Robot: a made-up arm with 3 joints. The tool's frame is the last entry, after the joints. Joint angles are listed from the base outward. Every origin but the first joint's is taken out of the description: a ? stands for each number. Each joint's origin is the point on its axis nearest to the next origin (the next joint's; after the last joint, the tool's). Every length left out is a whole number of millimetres.
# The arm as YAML. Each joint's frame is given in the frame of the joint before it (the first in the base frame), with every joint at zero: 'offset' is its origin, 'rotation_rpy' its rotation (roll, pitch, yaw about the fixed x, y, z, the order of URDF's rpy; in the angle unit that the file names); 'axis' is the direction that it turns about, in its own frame. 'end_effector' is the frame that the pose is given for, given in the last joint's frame.
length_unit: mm
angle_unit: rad
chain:
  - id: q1
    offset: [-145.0, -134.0, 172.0]
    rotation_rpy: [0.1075, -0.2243, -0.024]
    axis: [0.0, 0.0, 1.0]
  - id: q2
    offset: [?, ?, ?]
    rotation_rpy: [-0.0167, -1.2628, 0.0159]
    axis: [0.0, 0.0, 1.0]
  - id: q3
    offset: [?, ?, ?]
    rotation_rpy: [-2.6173, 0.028, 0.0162]
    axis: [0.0, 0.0, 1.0]
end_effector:
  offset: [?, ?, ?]
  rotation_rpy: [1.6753, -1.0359, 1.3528]
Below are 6 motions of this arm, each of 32 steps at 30 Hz.
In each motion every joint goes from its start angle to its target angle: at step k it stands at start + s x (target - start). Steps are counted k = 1, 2, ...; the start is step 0. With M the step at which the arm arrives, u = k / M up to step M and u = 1 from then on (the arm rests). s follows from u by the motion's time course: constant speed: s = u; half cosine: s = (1 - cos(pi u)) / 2; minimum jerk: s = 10 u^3 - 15 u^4 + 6 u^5.
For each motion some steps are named. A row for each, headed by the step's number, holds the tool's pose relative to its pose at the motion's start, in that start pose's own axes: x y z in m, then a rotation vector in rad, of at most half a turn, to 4 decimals.
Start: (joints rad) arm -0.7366 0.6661 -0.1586
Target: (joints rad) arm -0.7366 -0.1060 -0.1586
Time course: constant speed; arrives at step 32
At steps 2, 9, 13, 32:
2: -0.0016 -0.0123 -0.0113 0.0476 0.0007 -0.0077
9: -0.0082 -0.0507 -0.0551 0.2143 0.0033 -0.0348
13: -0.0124 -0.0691 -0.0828 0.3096 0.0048 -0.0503
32: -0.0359 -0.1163 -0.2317 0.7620 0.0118 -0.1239

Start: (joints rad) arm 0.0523 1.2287 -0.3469
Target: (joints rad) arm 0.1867 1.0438 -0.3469
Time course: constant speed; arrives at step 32
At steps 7, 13, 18, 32:
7: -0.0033 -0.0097 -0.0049 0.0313 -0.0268 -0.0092
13: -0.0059 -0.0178 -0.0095 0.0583 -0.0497 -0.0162
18: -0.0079 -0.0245 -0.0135 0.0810 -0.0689 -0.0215
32: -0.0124 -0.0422 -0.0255 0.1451 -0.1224 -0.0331

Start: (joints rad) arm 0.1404 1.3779 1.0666
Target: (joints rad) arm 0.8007 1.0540 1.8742
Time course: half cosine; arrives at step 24
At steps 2, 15, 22, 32:
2: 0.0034 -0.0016 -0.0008 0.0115 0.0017 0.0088
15: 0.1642 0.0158 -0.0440 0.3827 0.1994 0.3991
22: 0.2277 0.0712 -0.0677 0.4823 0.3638 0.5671
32: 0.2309 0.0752 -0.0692 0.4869 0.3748 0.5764

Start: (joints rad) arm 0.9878 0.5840 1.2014
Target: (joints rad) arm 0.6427 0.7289 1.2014
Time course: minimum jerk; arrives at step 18
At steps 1, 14, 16, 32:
1: -0.0002 -0.0001 -0.0001 0.0002 -0.0002 -0.0005
14: -0.1224 -0.0656 -0.0566 0.1102 -0.0794 -0.2739
16: -0.1311 -0.0687 -0.0613 0.1179 -0.0835 -0.2936
32: -0.1326 -0.0692 -0.0621 0.1192 -0.0842 -0.2971

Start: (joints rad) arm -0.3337 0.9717 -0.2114
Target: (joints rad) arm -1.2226 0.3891 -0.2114
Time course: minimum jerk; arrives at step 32
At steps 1, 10, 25, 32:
1: 0.0000 -0.0001 -0.0001 0.0002 0.0002 -0.0001
10: -0.0165 -0.0324 -0.0509 0.1375 0.1457 -0.0815
25: -0.2258 -0.0733 -0.2116 0.6518 0.6863 -0.5731
32: -0.2546 -0.0678 -0.2171 0.6951 0.7328 -0.6344

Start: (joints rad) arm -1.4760 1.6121 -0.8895
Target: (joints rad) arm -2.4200 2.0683 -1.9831
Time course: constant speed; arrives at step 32
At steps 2, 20, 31, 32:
2: -0.0001 0.0199 0.0150 -0.0522 -0.0038 0.0514
20: -0.0741 0.1655 0.1292 -0.3886 -0.2273 0.5681
31: -0.1728 0.1751 0.1842 -0.4542 -0.5286 0.8507
32: -0.1824 0.1718 0.1883 -0.4546 -0.5614 0.8720

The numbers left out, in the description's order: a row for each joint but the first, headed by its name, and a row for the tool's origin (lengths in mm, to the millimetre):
q2: 24.0 -178.0 0.0
q3: 14.0 -61.0 0.0
tool: 270.0 168.0 0.0

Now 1 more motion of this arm.
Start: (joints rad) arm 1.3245 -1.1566 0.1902
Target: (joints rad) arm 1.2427 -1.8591 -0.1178
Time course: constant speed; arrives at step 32
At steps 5, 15, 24, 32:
5: -0.0111 -0.0200 -0.0158 0.0724 -0.0348 -0.0012
15: -0.0331 -0.0560 -0.0524 0.2168 -0.1053 -0.0094
24: -0.0524 -0.0828 -0.0904 0.3466 -0.1687 -0.0234
32: -0.0689 -0.1017 -0.1276 0.4619 -0.2236 -0.0410

